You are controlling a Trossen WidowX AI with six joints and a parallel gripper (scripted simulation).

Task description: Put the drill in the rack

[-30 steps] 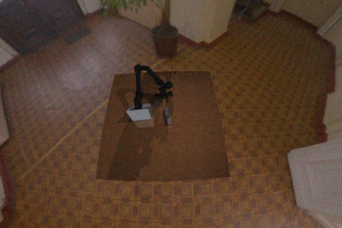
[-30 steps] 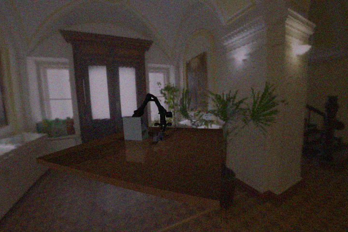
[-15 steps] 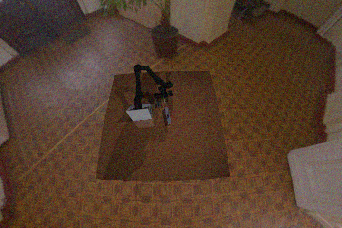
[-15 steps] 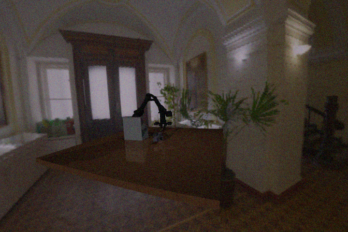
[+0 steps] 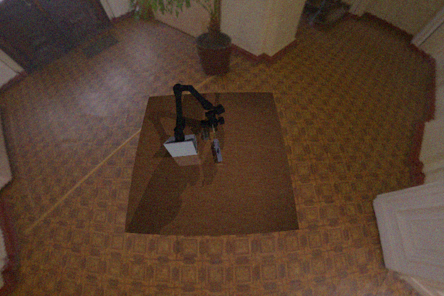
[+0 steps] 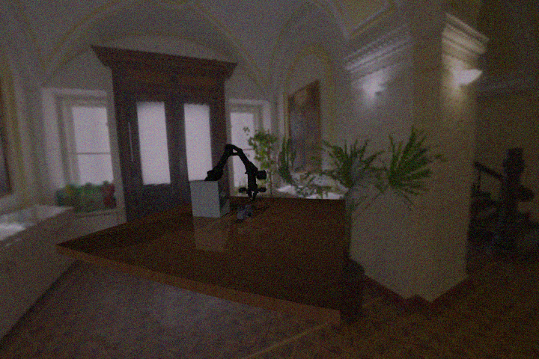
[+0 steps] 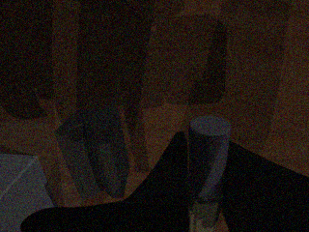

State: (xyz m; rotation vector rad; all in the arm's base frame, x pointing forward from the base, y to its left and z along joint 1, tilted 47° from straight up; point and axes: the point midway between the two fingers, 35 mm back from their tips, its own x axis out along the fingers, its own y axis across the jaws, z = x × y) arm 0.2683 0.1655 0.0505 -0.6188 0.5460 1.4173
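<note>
The grey rack lies 7 cm behind my gripper tip, 4 cm to the right of it and 4 cm below it. The rest, counted from my gripper tip: sleeve fixture 20 cm to the right, 2 cm below.
</note>
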